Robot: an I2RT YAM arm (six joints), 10 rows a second.
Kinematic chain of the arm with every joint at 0, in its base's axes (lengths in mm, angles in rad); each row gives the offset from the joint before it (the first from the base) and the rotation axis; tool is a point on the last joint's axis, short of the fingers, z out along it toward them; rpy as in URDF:
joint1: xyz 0 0 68 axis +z
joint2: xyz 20 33.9 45.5 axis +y
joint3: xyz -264 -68.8 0 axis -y
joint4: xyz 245 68.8 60 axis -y
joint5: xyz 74 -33.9 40.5 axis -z
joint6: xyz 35.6 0 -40.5 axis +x
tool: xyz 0 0 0 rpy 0 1.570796 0
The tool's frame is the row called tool.
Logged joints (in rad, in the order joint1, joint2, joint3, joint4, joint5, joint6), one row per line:
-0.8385, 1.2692, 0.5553, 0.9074, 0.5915, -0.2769
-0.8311, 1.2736, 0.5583, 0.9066, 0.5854, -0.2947
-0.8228, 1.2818, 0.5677, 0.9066, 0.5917, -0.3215
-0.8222, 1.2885, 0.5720, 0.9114, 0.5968, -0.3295
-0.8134, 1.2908, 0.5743, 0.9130, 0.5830, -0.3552
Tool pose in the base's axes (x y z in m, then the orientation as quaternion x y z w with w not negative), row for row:
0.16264, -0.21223, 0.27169, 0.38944, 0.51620, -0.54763, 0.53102
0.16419, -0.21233, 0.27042, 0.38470, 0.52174, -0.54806, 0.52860
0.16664, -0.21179, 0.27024, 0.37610, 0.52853, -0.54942, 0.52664
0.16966, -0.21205, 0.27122, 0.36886, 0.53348, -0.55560, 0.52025
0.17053, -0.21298, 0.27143, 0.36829, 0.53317, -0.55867, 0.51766
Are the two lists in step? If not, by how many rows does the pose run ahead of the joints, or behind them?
The pose runs 1 row behind the joints: the pose in row i belongs to the joints in row i - 1.
